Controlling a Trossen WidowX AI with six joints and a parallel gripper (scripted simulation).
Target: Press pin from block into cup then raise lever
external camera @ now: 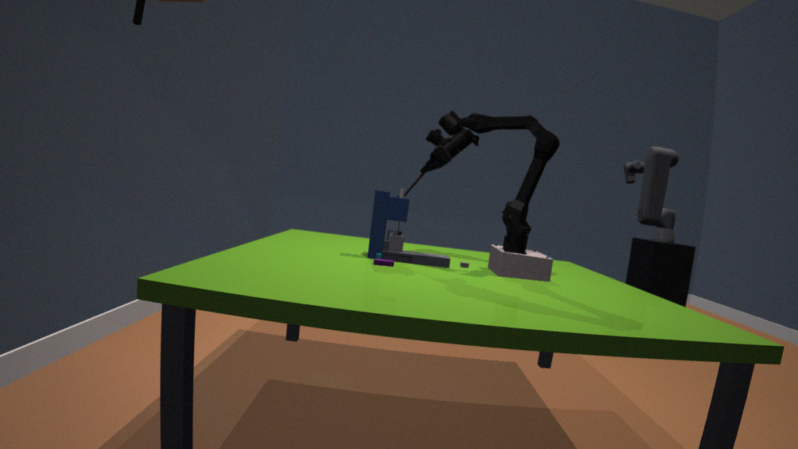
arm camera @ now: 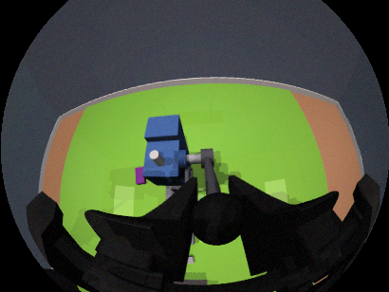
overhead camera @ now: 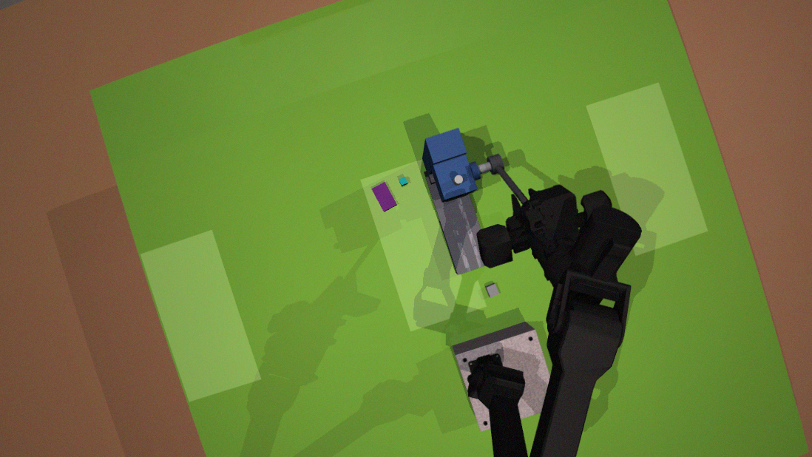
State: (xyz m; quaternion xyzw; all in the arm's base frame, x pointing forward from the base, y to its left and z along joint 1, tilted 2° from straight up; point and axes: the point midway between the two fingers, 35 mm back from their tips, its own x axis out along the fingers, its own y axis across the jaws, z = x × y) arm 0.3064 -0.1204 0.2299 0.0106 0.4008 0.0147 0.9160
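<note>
Now: the lever 2 cm ahead of my gripper tip, 1 cm to the left of it and 4 cm below it. Round my gripper tip: small dark thing: 18 cm behind, 5 cm to the left, 29 cm below; small teal cube: 10 cm ahead, 16 cm to the left, 28 cm below; punch rod: 5 cm ahead, 8 cm to the left, 15 cm below.
</note>
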